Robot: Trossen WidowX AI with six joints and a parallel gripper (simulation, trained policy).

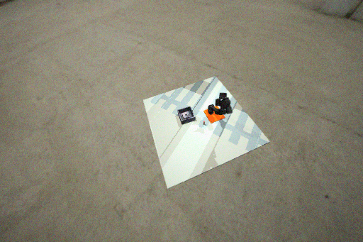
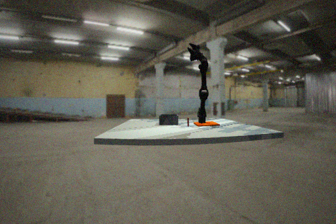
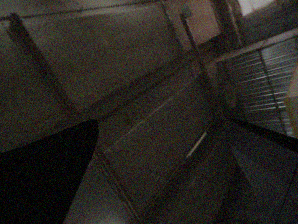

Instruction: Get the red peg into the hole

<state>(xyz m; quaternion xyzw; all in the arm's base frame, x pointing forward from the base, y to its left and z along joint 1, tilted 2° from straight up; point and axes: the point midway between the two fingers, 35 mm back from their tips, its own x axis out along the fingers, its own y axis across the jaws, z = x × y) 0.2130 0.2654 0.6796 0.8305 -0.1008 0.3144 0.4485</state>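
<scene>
Now: the red peg 60 mm behind my gripper tip, 200 mm to the right of it and 660 mm below it. From my gripper tip the other things lie so: dark box: 60 mm ahead, 430 mm to the right, 680 mm below; then plate: 60 mm ahead, 430 mm to the right, 660 mm below.
</scene>
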